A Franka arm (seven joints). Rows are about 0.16 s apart.
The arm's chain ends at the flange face. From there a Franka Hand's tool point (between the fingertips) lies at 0.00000 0.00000 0.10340 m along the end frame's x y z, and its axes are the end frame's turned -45 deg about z.
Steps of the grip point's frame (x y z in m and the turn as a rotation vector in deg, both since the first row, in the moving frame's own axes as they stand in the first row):
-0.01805 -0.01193 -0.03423 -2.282 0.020 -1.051
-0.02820 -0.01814 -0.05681 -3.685 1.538 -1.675
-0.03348 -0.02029 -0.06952 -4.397 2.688 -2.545
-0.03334 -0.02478 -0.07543 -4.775 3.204 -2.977
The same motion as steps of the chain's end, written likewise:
-0.02416 0.00147 -0.03415 -1.599 1.628 -1.051
-0.03947 0.00447 -0.05656 -1.518 3.693 -1.675
-0.04710 0.00735 -0.06910 -1.208 5.010 -2.545
-0.05131 0.00432 -0.07491 -1.111 5.642 -2.977

